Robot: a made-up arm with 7 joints. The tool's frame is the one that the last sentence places.
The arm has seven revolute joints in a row. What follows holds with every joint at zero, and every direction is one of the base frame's.
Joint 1 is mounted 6 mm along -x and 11 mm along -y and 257 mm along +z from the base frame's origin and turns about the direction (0, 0.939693, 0.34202), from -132.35 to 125.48 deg.
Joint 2 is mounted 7 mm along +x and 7 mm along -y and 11 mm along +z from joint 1 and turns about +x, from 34.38 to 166.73 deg.
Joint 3 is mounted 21 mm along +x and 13 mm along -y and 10 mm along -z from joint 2 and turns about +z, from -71.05 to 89.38 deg.
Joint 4 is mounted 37 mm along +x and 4 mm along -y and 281 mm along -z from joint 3 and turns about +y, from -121.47 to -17.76 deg.
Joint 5 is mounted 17 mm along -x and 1 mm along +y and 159 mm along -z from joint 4 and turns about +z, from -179.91 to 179.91 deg.
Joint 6 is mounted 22 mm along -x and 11 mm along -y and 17 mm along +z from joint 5 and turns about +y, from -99.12 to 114.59 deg.
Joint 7 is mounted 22 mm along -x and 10 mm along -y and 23 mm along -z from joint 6 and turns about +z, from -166.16 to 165.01 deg.
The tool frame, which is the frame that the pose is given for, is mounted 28 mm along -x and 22 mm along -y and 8 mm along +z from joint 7; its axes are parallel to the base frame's.
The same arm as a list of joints. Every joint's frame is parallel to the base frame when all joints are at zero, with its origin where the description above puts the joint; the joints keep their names.
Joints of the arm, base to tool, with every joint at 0 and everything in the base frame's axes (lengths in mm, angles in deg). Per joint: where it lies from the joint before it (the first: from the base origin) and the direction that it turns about. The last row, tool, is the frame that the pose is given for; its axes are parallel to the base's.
joint 1: origin -6.0 -11.0 257.0 axis 0 0.9397 0.342
joint 2: origin 7.0 -7.0 11.0 axis +x
joint 3: origin 21.0 -13.0 -10.0 axis +z
joint 4: origin 37.0 -4.0 -281.0 axis +y
joint 5: origin -17.0 1.0 -159.0 axis +z
joint 6: origin -22.0 -11.0 17.0 axis +y
joint 7: origin -22.0 -10.0 -23.0 axis +z
tool: origin -28.0 -22.0 8.0
Joint limits (deg, base to tool): -132.35..125.48 34.38..166.73 -71.05..89.38 -121.47..-17.76 -179.91..179.91 -99.12..114.59 -166.16..165.01

